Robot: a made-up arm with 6 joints. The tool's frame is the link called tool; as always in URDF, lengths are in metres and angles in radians.
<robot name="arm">
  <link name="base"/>
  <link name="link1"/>
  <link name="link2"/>
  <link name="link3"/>
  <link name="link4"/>
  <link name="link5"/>
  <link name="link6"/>
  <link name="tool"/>
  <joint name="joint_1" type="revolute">
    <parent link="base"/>
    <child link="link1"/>
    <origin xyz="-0.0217 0.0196 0.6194" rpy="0 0 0"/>
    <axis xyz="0 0 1"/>
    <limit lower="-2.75" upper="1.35"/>
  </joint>
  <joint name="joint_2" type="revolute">
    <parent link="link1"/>
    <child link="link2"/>
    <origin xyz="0.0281 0.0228 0.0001" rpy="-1.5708 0 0"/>
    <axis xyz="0 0 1"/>
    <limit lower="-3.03" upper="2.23"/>
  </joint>
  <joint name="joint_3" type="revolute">
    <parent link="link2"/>
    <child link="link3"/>
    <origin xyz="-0.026 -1.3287 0.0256" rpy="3.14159 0 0"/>
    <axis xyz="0 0 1"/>
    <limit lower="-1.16" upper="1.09"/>
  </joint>
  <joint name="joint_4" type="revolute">
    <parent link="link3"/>
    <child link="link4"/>
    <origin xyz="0.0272 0.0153 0.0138" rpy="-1.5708 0 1.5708"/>
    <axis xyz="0 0 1"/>
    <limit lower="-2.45" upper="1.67"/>
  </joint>
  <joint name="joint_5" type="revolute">
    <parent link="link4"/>
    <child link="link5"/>
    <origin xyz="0.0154 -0.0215 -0.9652" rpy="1.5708 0 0"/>
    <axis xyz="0 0 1"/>
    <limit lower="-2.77" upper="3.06"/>
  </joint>
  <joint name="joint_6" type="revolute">
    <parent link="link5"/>
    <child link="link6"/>
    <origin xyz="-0.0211 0.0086 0.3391" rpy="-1.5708 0 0"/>
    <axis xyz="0 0 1"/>
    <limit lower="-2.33" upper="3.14"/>
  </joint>
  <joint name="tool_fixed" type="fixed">
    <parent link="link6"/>
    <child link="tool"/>
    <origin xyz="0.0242 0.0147 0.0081" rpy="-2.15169 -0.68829 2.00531"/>
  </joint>
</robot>
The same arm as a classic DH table. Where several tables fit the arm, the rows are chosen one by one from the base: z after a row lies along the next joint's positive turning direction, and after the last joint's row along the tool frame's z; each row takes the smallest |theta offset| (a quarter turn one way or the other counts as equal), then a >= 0, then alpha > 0; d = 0 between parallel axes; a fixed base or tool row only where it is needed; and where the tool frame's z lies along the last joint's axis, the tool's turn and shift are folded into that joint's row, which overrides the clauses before.
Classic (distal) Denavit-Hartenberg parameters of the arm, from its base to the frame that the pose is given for. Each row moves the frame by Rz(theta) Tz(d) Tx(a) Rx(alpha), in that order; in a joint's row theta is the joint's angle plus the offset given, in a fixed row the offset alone. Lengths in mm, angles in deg.
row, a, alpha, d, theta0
base (fixed), -29.2, 0, 0, -42.09
joint_1, 28.1, -90, 619.5, 42.09
joint_2, -1329, 180, 0, 88.88
joint_3, -15.3, 90, -34.6, -1.12
joint_4, -15.4, -90, -992.4, 0
joint_5, 21.1, 90, 360.6, 0
joint_6, 13.7, -115.08, 5.1, -87.74
tool (fixed), 0, 0, -27.3, -44.53
Joint limits (deg, base to tool): -157.56..77.35 -173.61..127.77 -66.46..62.45 -140.37..95.68 -158.71..175.33 -133.5..179.91

